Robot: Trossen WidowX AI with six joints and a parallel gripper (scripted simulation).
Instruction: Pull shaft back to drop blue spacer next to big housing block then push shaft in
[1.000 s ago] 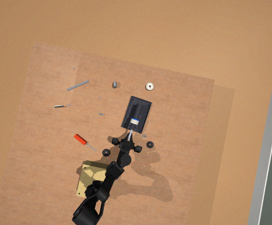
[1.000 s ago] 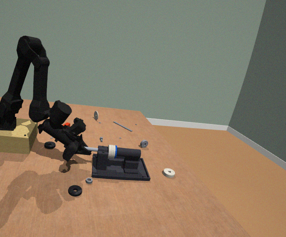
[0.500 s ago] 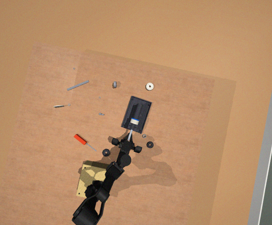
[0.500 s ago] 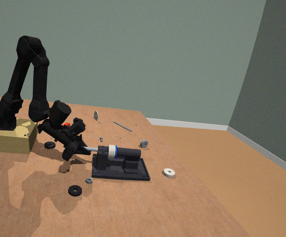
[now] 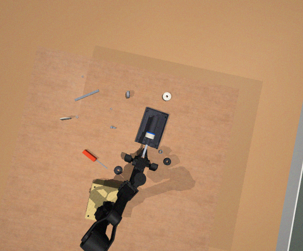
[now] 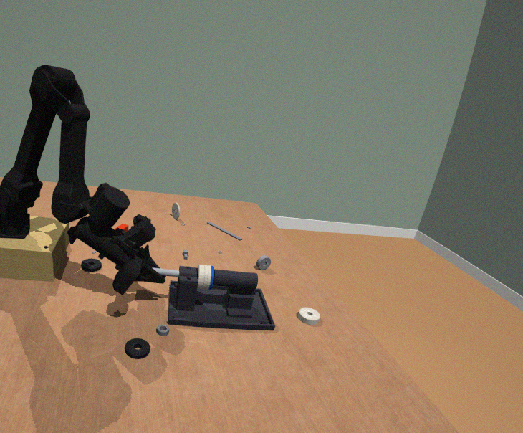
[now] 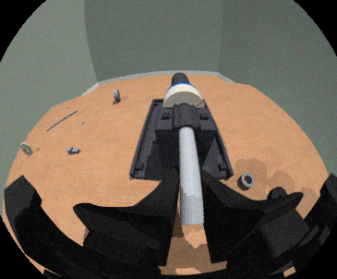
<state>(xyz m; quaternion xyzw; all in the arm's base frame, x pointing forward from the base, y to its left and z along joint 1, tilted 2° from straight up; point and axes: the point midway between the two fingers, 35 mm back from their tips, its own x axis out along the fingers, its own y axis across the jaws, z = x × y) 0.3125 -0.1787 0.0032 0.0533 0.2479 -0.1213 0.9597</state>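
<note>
My gripper tip is now 40 mm short of the grey shaft, 10 mm to the left of it and 20 mm below it. The rest, counted from my gripper tip: grey bushing: 320 mm ahead, 130 mm to the left, 40 mm below; blue spacer: 100 mm ahead, 30 mm to the right, 20 mm above; red-handled screwdriver: 100 mm behind, 300 mm to the left, 60 mm below.
</note>
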